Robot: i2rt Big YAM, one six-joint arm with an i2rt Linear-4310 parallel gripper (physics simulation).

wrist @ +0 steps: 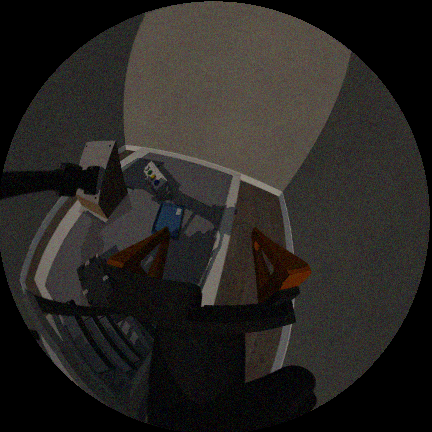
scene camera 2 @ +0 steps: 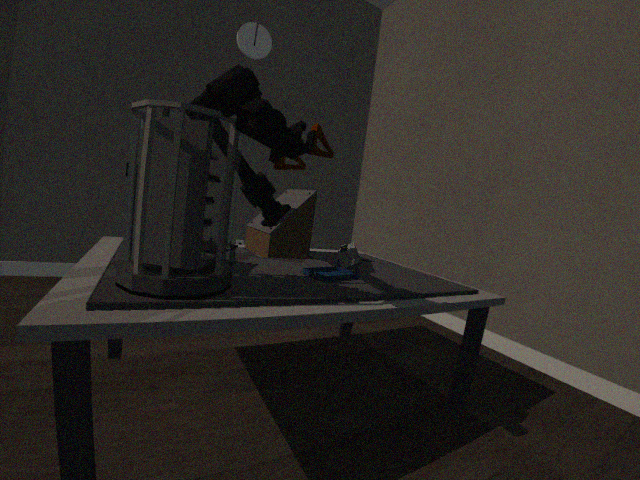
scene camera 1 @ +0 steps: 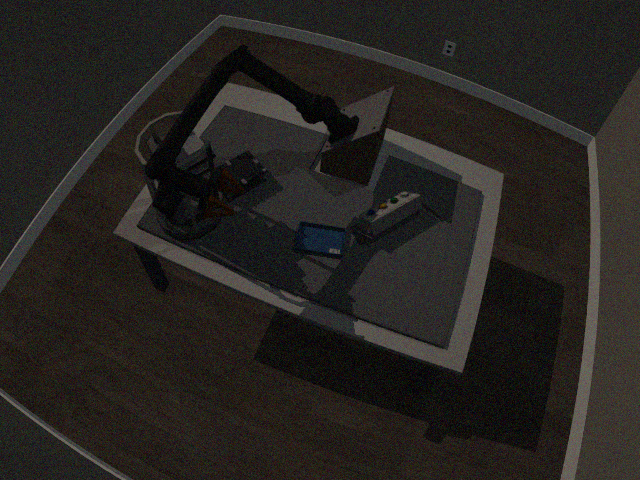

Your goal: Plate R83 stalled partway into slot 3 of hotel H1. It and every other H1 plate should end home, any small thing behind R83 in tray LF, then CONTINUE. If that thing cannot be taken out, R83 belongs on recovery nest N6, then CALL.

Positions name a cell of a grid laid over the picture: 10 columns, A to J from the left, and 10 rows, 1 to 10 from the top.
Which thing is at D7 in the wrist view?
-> The gripper.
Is the gripper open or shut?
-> Open.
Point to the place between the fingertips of the gripper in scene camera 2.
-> E4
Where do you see a blue plate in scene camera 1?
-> F5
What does the gripper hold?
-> Nothing.
